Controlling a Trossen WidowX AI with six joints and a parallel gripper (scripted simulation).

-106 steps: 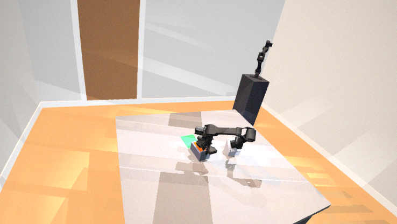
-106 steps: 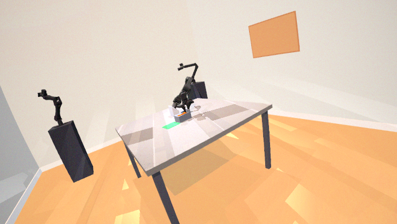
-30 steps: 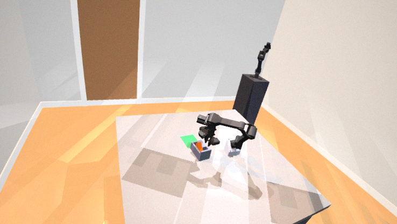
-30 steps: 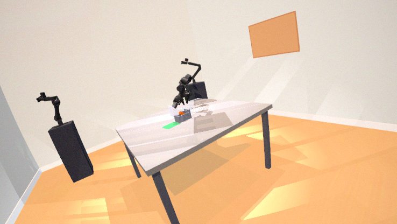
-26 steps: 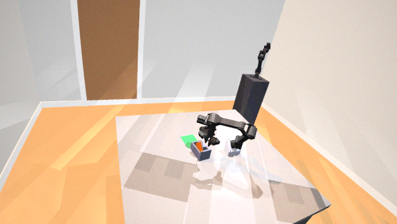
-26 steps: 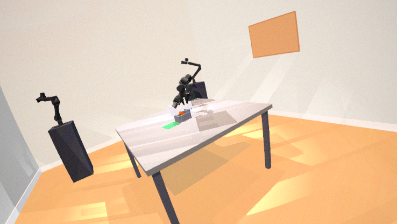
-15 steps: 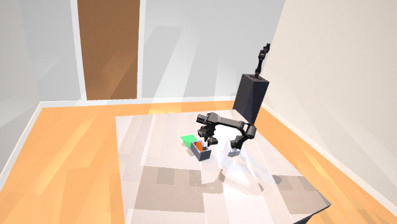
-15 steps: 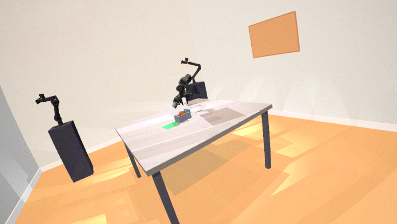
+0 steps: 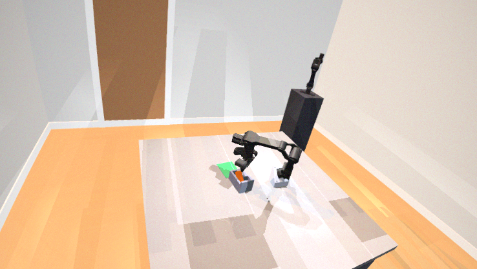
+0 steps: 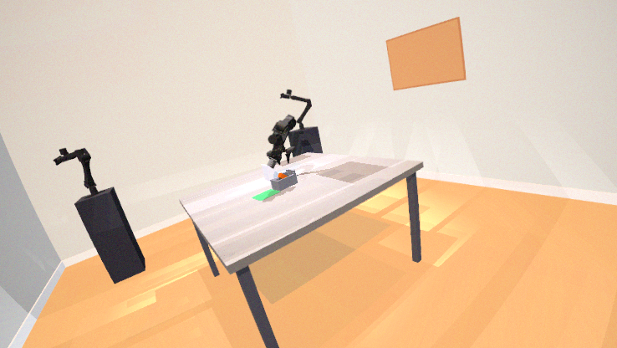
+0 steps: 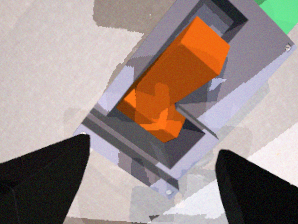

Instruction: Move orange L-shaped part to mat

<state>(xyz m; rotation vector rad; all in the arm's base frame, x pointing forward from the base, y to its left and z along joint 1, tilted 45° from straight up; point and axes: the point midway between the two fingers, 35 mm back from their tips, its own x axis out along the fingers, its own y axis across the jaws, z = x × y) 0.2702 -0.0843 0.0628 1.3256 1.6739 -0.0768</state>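
My gripper tip is now 10 mm past the orange part and 100 mm above it. Also, from my gripper tip: green mat: 10 mm ahead, 180 mm to the right, 160 mm below.
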